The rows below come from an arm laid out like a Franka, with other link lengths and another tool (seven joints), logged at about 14 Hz.
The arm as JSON. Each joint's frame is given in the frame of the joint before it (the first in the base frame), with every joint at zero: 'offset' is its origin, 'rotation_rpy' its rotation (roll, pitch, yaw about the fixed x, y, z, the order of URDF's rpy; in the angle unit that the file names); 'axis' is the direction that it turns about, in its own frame. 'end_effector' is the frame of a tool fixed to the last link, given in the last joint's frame.
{
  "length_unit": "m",
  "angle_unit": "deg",
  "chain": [
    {
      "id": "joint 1",
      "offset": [
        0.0,
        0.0,
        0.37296
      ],
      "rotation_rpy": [
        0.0,
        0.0,
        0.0
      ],
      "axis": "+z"
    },
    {
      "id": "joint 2",
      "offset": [
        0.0,
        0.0,
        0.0
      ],
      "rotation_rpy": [
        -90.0,
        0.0,
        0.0
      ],
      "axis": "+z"
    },
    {
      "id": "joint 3",
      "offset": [
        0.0,
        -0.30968,
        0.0
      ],
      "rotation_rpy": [
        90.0,
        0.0,
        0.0
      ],
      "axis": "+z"
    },
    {
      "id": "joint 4",
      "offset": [
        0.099,
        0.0,
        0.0
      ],
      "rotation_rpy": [
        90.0,
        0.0,
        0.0
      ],
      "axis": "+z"
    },
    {
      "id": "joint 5",
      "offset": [
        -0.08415,
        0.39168,
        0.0
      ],
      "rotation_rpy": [
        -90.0,
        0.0,
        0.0
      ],
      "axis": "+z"
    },
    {
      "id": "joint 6",
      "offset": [
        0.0,
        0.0,
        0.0
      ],
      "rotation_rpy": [
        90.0,
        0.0,
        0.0
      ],
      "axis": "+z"
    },
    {
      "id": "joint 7",
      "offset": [
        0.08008,
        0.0,
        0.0
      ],
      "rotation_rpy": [
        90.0,
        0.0,
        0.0
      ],
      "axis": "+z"
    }
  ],
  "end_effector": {
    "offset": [
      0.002,
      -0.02,
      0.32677
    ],
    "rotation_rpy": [
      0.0,
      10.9,
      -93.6
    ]
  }
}
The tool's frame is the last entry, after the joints.
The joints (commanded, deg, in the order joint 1, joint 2, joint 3, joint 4, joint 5, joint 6, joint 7), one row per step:
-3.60, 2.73, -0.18, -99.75, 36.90, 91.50, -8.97
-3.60, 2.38, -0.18, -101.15, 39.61, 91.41, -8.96
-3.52, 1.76, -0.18, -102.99, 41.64, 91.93, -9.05
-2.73, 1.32, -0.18, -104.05, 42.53, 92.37, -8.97
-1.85, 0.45, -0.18, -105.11, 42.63, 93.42, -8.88
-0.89, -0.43, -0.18, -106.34, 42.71, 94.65, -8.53
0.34, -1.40, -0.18, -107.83, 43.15, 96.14, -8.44
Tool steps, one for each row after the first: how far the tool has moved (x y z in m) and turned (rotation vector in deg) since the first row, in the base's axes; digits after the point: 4 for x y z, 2 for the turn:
-0.0041, 0.0118, 0.0028, 2.72, 0.95, -0.56
-0.0078, 0.0206, 0.0025, 4.67, 1.58, -1.24
-0.0121, 0.0313, 0.0020, 5.46, 1.90, -1.03
-0.0147, 0.0389, 0.0022, 5.33, 1.39, -0.90
-0.0175, 0.0468, 0.0011, 5.14, 1.07, -1.01
-0.0211, 0.0581, 0.0000, 5.27, 0.56, -0.91

